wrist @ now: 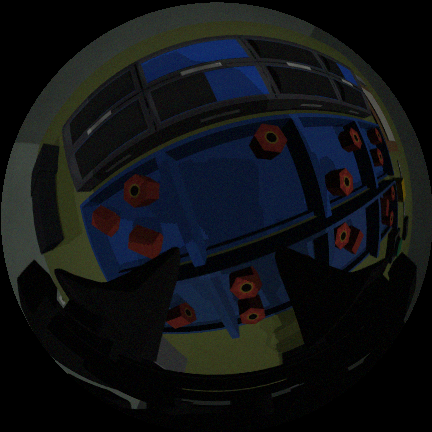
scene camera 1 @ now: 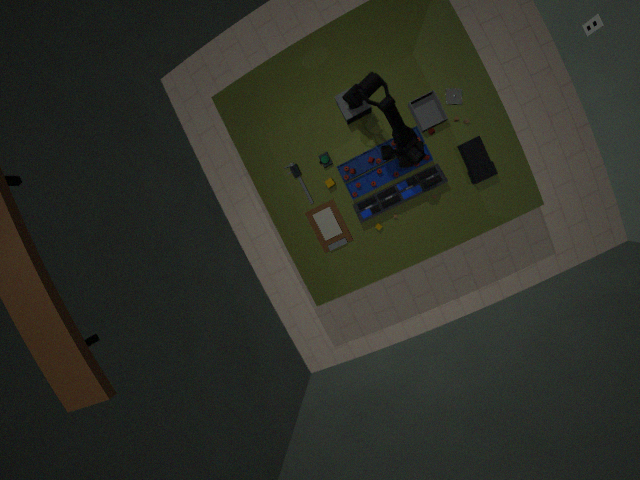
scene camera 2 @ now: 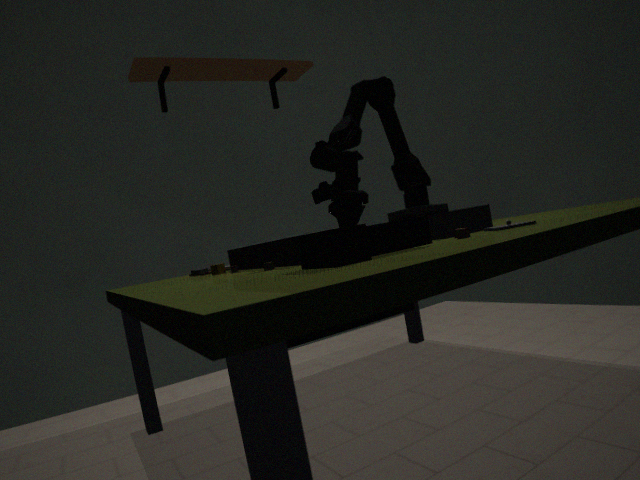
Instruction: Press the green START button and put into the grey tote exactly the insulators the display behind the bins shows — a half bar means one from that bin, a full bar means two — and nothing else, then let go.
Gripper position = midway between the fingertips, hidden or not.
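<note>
The robot's gripper [scene camera 2: 347, 237] [wrist: 229, 253] shares the scene with a grey tote [wrist: 168, 357]. A black box [wrist: 47, 227] is there too, along with a display [wrist: 159, 133].
</note>
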